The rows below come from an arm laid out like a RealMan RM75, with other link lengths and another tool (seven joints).
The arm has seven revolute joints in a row. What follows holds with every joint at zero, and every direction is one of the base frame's. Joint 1 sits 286.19 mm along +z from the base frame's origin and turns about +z. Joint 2 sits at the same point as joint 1 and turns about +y. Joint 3 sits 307.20 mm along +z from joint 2 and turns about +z. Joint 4 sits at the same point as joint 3 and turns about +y. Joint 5 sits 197.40 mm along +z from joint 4 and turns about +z. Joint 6 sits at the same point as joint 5 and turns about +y. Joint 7 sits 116.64 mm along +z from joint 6 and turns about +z. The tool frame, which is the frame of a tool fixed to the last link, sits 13.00 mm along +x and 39.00 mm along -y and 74.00 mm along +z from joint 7; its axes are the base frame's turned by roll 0.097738, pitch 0.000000 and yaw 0.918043 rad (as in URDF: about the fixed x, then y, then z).
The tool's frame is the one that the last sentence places.
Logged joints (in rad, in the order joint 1, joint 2, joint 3, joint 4, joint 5, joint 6, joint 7), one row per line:
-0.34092 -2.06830 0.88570 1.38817 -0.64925 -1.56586 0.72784
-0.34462 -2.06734 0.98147 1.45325 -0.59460 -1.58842 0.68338
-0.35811 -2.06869 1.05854 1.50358 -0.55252 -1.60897 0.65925
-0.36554 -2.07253 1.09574 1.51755 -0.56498 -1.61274 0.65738
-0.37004 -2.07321 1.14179 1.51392 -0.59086 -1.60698 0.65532
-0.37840 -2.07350 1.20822 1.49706 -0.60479 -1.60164 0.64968
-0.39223 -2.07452 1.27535 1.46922 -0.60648 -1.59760 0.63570
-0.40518 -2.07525 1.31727 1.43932 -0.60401 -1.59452 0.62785
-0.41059 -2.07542 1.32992 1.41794 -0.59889 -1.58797 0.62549
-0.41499 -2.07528 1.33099 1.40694 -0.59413 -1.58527 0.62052
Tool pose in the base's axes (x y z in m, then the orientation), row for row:
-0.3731 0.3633 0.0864 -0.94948 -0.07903 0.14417 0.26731
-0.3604 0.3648 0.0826 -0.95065 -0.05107 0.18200 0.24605
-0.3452 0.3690 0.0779 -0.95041 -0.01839 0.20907 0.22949
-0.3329 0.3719 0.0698 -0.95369 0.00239 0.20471 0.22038
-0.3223 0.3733 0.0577 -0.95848 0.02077 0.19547 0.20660
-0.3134 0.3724 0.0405 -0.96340 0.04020 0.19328 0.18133
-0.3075 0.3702 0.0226 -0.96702 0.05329 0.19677 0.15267
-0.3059 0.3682 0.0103 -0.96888 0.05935 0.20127 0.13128
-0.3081 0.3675 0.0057 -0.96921 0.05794 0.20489 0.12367
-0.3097 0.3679 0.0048 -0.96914 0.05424 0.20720 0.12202
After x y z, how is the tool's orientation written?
As a quaternion, x y z w.
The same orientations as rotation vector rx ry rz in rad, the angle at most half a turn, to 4 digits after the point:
-2.5623 -0.2133 0.3891
-2.5936 -0.1393 0.4965
-2.6155 -0.0506 0.5753
-2.6371 0.0066 0.5661
-2.6698 0.0579 0.5445
-2.7204 0.1135 0.5458
-2.7741 0.1529 0.5645
-2.8131 0.1723 0.5844
-2.8262 0.1690 0.5975
-2.8287 0.1583 0.6048

